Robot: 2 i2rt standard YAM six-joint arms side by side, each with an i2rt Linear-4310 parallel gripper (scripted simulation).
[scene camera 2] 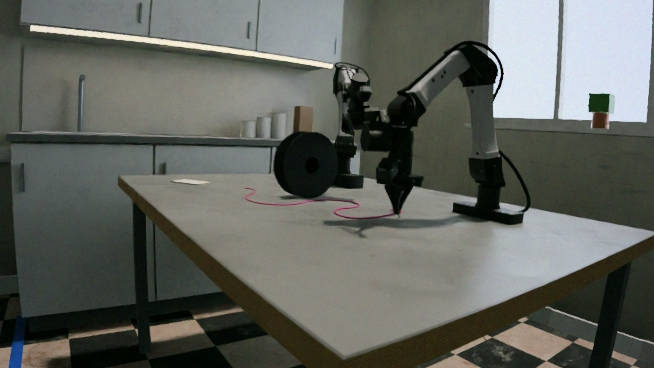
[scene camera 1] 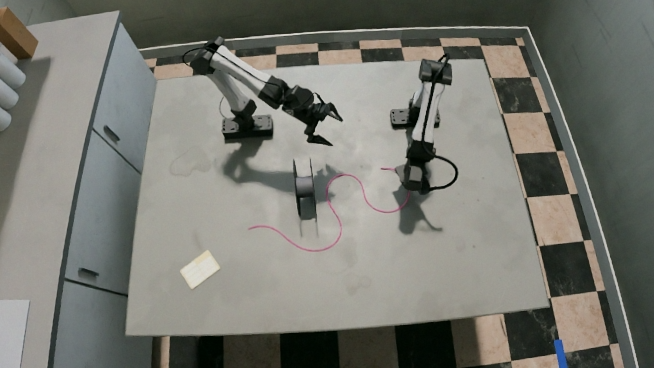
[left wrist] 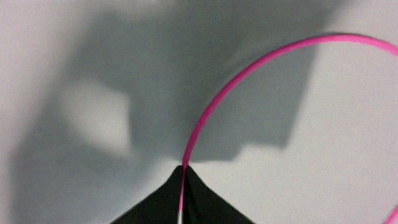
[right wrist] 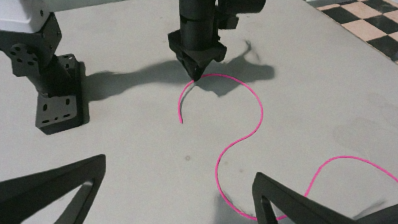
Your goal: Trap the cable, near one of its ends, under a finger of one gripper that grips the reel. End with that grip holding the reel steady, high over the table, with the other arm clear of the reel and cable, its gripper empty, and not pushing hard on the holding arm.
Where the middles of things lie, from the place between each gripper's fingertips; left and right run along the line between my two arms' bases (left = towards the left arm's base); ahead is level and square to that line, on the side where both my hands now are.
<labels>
My left gripper is now 38 cm to the left of the dark reel (scene camera 2: 309,168), 8 cm below it and 3 cm short of it. Round my left hand: pale card (scene camera 1: 204,266): 77 cm to the right, 28 cm ahead, 2 cm below.
I see my right gripper 140 mm short of the dark reel, 120 mm to the left of it and 110 mm above it. From my right hand the other things lie so: pale card 510 mm to the right, 390 mm ahead, 210 mm below.
</labels>
